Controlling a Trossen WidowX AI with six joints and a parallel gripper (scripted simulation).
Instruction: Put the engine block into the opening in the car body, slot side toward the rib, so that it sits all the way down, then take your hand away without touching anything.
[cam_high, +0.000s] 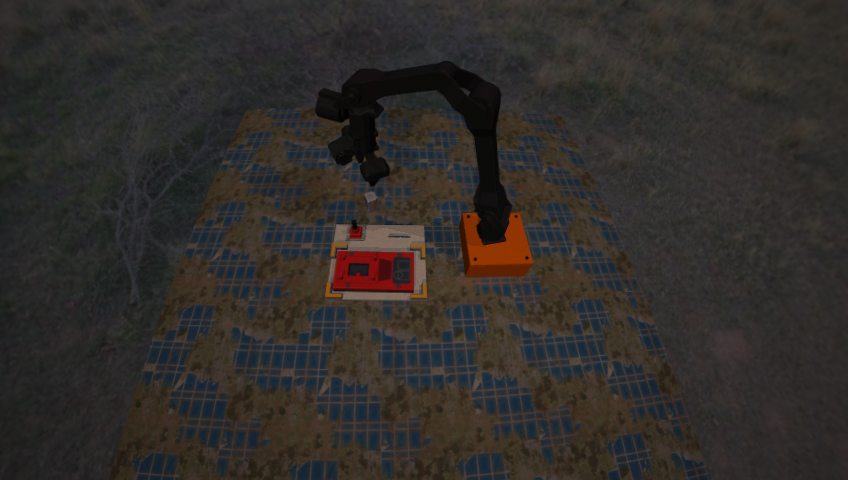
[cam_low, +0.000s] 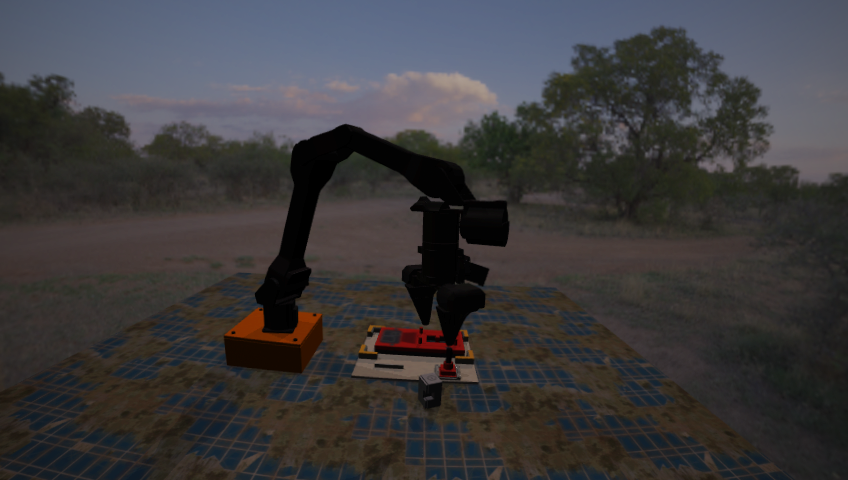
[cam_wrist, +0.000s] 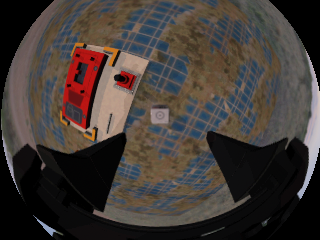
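Right now the grey engine block is 1 cm behind my gripper tip and 11 cm below it.
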